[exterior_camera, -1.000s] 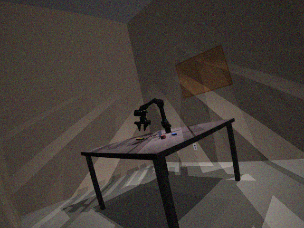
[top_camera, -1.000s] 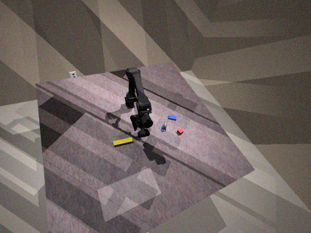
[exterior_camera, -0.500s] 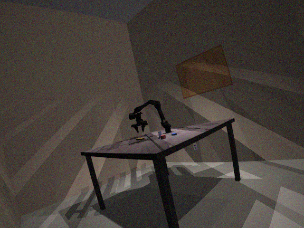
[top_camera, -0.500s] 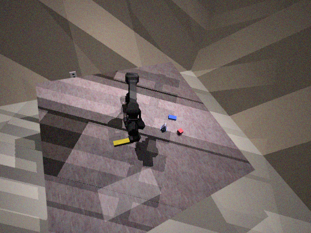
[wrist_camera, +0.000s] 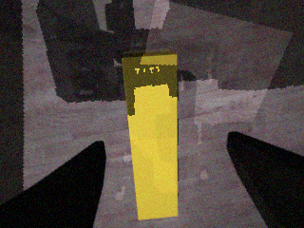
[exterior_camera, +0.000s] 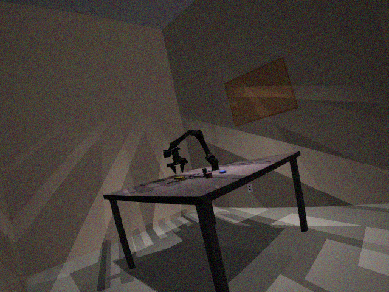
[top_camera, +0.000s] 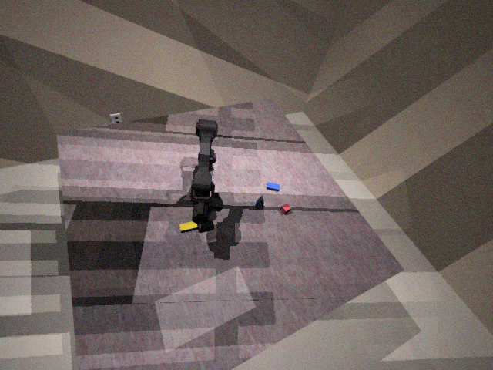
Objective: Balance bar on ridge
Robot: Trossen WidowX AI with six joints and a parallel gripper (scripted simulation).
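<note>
The yellow bar is 10 mm behind my gripper tip, 30 mm to the right of it and 40 mm below it. The rest, counted from my gripper tip: small red block 70 mm ahead, 410 mm to the left, 40 mm below; blue block 80 mm behind, 420 mm to the left, 40 mm below.
</note>
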